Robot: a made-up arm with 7 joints. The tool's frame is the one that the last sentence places.
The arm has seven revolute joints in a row. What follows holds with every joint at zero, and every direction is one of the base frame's. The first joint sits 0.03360 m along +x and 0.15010 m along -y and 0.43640 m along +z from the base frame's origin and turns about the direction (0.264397, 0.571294, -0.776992), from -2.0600 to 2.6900 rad. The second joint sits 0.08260 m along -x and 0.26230 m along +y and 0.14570 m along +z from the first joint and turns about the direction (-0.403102, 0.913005, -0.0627), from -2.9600 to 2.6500 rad. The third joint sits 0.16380 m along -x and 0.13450 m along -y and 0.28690 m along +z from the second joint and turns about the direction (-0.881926, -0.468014, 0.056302), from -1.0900 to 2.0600 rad. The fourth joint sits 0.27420 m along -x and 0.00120 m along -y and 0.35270 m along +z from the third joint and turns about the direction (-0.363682, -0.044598, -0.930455), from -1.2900 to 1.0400 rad. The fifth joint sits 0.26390 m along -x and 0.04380 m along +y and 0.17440 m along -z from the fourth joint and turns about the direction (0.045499, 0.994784, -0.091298), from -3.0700 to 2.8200 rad. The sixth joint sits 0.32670 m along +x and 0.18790 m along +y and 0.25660 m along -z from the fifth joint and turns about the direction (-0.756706, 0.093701, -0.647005), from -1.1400 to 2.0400 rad. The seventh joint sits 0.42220 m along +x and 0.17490 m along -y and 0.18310 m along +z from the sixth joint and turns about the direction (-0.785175, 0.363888, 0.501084), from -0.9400 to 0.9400 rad. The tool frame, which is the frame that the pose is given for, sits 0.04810 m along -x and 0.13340 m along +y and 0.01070 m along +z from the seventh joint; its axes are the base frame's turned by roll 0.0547, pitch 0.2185 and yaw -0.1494 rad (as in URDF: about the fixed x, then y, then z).
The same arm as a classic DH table. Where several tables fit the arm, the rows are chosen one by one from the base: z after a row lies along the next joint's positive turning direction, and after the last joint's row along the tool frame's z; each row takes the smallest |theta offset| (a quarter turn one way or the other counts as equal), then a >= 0, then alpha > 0; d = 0 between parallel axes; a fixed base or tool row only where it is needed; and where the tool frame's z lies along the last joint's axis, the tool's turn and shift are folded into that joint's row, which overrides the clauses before.
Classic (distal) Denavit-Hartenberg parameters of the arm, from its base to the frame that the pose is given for. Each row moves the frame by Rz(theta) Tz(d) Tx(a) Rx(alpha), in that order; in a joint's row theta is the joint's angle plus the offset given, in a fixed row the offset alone. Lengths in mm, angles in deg.
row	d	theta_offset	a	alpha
base (fixed)	285.7	-24.83	93.5	-140.99
joint 1	-330.9	-57.75	112.4	62.37
joint 2	268.9	-54.79	271.8	94.32
joint 3	577.4	78.76	172.6	-73.19
joint 4	-76.7	-57.24	186.0	-88.62
joint 5	277.3	28.77	-385.9	83.23
joint 6	-490.4	-75.01	76.5	-72.30
joint 7	-78.1	-13.67	-101.2	-72.82
tool (fixed)	-41.7	105.76	0.0	0.00
Joint limits (deg, base to tool): -118.03..154.13 -169.60..151.83 -62.45..118.03 -73.91..59.59 -175.90..161.57 -65.32..116.88 -53.86..53.86

